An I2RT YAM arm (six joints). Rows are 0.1 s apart.
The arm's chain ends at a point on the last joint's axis. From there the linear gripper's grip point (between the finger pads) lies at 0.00 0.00 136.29 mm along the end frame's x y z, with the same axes.
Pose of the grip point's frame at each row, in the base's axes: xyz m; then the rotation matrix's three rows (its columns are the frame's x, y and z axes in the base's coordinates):
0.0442 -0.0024 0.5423; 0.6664 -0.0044 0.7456; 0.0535 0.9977 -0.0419; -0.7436 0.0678 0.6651
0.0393 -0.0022 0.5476; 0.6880 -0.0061 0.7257; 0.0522 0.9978 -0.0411; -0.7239 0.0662 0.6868
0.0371 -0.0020 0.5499; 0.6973 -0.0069 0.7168; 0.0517 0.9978 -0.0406; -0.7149 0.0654 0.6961
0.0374 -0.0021 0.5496; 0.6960 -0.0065 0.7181; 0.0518 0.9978 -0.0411; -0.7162 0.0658 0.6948
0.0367 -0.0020 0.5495; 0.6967 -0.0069 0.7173; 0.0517 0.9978 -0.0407; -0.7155 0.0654 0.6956
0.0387 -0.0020 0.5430; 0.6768 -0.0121 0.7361; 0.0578 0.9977 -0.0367; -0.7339 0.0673 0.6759
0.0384 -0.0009 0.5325; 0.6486 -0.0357 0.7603; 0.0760 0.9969 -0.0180; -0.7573 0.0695 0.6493
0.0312 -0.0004 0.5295; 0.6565 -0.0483 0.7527; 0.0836 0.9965 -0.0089; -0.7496 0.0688 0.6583
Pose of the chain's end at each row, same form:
-0.0574 0.0033 0.4517; 0.6664 -0.0044 0.7456; 0.0535 0.9977 -0.0419; -0.7436 0.0678 0.6651
-0.0596 0.0034 0.4540; 0.6880 -0.0061 0.7257; 0.0522 0.9978 -0.0411; -0.7239 0.0662 0.6868
-0.0606 0.0035 0.4550; 0.6973 -0.0069 0.7168; 0.0517 0.9978 -0.0406; -0.7149 0.0654 0.6961
-0.0605 0.0035 0.4549; 0.6960 -0.0065 0.7181; 0.0518 0.9978 -0.0411; -0.7162 0.0658 0.6948
-0.0611 0.0035 0.4547; 0.6967 -0.0069 0.7173; 0.0517 0.9978 -0.0407; -0.7155 0.0654 0.6956
-0.0616 0.0030 0.4509; 0.6768 -0.0121 0.7361; 0.0578 0.9977 -0.0367; -0.7339 0.0673 0.6759
-0.0652 0.0016 0.4440; 0.6486 -0.0357 0.7603; 0.0760 0.9969 -0.0180; -0.7573 0.0695 0.6493
-0.0714 0.0008 0.4398; 0.6565 -0.0483 0.7527; 0.0836 0.9965 -0.0089; -0.7496 0.0688 0.6583

